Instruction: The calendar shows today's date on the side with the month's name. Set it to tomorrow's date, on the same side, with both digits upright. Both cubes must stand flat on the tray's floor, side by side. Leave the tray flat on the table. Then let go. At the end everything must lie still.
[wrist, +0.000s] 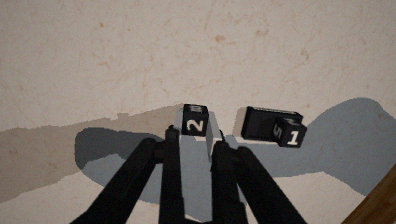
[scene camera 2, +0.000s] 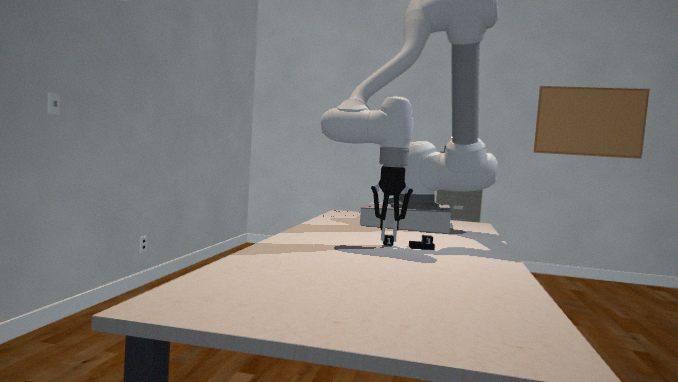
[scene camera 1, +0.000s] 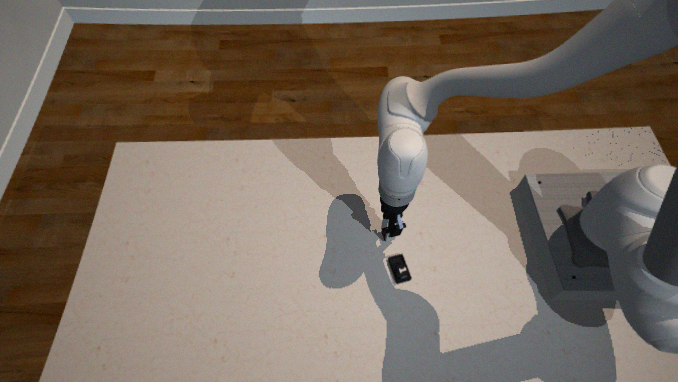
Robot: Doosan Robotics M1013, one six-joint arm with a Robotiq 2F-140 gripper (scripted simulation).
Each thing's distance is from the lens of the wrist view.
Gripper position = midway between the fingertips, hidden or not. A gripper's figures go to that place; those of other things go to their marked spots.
my gripper [wrist: 194, 119]: 0.22 m
black tray [wrist: 258, 123]: 0.25 m
